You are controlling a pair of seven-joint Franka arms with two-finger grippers.
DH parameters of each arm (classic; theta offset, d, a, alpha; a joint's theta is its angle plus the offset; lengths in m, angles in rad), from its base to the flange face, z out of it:
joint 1: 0 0.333 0 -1.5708
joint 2: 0 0 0 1.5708
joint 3: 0 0.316 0.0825 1.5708
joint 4: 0 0 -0.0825 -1.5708
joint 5: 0 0.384 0 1.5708
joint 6: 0 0 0.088 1.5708
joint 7: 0 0.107 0 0
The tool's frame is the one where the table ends.
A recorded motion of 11 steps. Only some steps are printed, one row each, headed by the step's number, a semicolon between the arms.
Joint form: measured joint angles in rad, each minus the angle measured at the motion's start. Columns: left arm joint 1, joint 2, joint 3, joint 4, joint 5, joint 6, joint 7; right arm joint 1, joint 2, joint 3, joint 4, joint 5, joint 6, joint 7.
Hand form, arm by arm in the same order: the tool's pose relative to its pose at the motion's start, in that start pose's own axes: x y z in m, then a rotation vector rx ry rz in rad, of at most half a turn. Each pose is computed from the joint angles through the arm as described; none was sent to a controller.
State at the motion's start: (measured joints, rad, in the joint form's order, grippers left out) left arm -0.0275 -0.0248 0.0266 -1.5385 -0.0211 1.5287 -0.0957; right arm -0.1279 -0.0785 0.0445 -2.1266 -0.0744 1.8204 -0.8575
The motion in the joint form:
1: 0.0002 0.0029 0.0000 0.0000 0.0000 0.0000 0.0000; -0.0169 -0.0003 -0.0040 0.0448 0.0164 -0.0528 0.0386
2: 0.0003 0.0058 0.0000 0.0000 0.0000 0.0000 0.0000; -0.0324 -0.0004 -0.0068 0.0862 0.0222 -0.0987 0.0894
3: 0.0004 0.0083 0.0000 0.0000 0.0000 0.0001 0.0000; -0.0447 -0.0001 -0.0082 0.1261 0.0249 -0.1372 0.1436
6: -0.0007 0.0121 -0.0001 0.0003 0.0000 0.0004 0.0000; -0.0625 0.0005 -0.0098 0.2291 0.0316 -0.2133 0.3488
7: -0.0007 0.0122 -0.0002 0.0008 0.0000 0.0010 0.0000; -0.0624 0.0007 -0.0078 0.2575 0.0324 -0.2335 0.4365
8: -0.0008 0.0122 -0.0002 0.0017 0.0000 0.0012 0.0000; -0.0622 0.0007 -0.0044 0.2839 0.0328 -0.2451 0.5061
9: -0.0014 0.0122 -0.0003 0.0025 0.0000 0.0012 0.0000; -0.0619 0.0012 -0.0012 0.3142 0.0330 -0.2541 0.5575
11: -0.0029 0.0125 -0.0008 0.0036 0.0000 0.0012 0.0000; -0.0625 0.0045 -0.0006 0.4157 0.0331 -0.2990 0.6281
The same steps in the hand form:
1: 0.0009 0.0000 0.0016 0.0004 -0.0029 -0.0003; -0.0088 0.0062 -0.0162 0.0204 0.0091 0.0654
2: 0.0018 0.0000 0.0032 0.0007 -0.0057 -0.0004; -0.0174 0.0117 -0.0312 0.0314 0.0119 0.1371
3: 0.0026 0.0000 0.0045 0.0010 -0.0081 -0.0006; -0.0244 0.0159 -0.0462 0.0356 0.0153 0.2069
6: 0.0037 0.0007 0.0065 0.0014 -0.0113 0.0005; -0.0365 0.0218 -0.0873 0.0288 0.0376 0.4367
7: 0.0038 0.0008 0.0063 0.0013 -0.0103 0.0007; -0.0371 0.0207 -0.0989 0.0255 0.0429 0.5237
8: 0.0038 0.0009 0.0058 0.0012 -0.0092 0.0008; -0.0369 0.0196 -0.1105 0.0174 0.0538 0.5913
9: 0.0038 0.0013 0.0054 0.0011 -0.0085 0.0015; -0.0367 0.0187 -0.1239 0.0059 0.0704 0.6409
11: 0.0038 0.0024 0.0051 0.0010 -0.0077 0.0035; -0.0431 0.0163 -0.1655 -0.0212 0.1160 0.7162

